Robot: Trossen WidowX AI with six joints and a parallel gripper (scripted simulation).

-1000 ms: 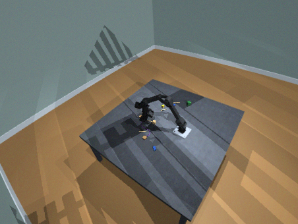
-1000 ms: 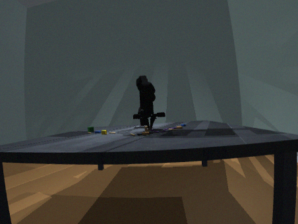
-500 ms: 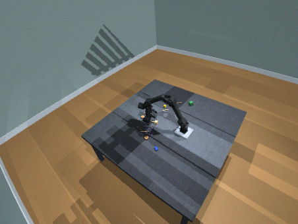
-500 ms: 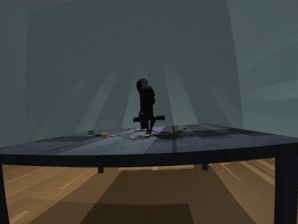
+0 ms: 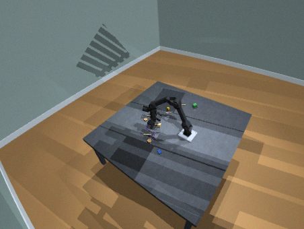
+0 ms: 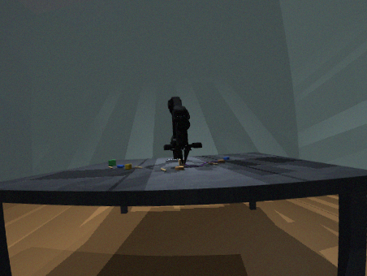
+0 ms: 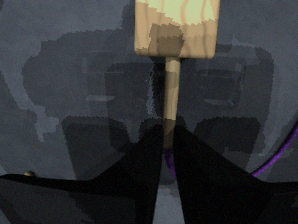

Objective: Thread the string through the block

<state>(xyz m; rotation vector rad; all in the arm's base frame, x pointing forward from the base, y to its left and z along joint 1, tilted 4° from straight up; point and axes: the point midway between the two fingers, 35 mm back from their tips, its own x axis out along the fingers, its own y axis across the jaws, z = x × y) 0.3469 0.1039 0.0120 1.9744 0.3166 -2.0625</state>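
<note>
Now: gripper tip 50 mm past the wooden block and 20 mm to the left of it. From my gripper tip the other things lie so: yellow piece: 40 mm ahead, 280 mm to the right; round wooden button: 110 mm behind, 190 mm to the left, 10 mm below; thin wooden stick: 10 mm behind.
</note>
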